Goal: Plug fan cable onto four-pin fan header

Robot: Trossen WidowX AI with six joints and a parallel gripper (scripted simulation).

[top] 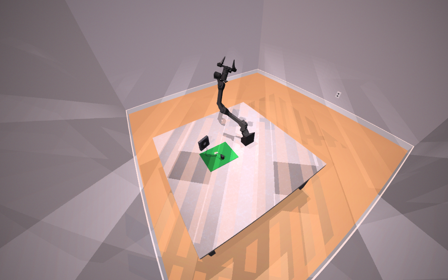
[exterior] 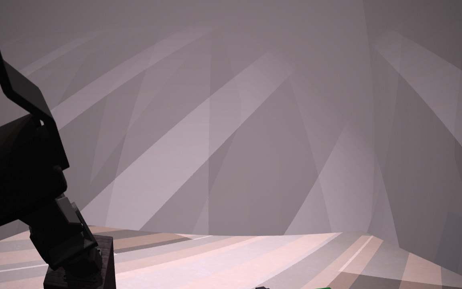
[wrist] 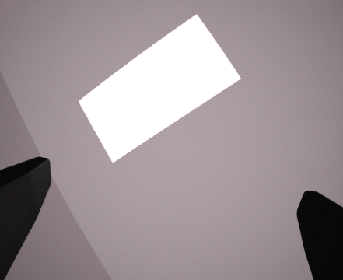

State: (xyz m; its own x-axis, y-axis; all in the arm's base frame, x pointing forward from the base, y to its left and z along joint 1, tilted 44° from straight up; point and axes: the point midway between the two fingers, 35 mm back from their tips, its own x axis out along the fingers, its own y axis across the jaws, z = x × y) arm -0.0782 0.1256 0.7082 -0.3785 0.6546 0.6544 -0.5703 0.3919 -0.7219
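Right now my gripper tip is 44 cm short of the black fan cable plug, 43 cm to the right of it and 69 cm above it. From my gripper tip the other things lie so: green board: 45 cm ahead, 38 cm to the left, 73 cm below; black fan: 49 cm ahead, 21 cm to the left, 66 cm below; white four-pin fan header: 45 cm ahead, 34 cm to the left, 71 cm below.
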